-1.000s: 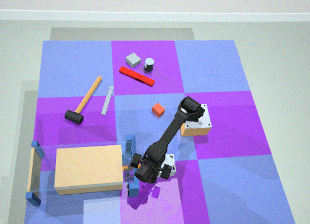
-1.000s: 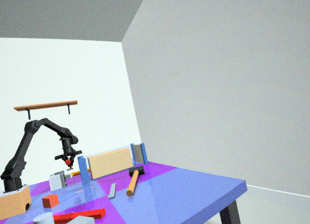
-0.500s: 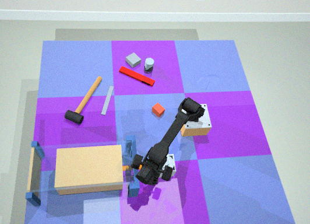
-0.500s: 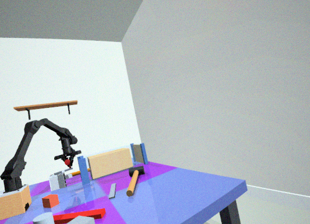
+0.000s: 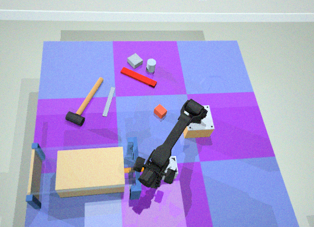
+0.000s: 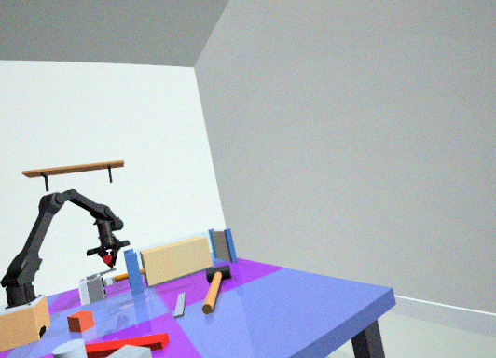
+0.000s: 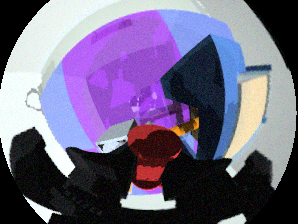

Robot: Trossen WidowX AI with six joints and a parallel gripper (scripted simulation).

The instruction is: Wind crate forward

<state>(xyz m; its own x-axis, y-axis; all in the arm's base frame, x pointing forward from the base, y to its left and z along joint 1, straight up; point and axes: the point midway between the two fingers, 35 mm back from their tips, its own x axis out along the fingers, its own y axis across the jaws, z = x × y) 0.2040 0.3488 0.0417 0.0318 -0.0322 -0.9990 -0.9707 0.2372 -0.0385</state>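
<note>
Now: gripper tip 20 mm below the red knob. From my gripper tip the other things lie so: winch handle (30 mm to the right, 30 mm behind, 10 mm below); winch (90 mm behind, 80 mm to the right, 80 mm below); grey strip (440 mm to the right, 280 mm ahead, 110 mm below).
</note>
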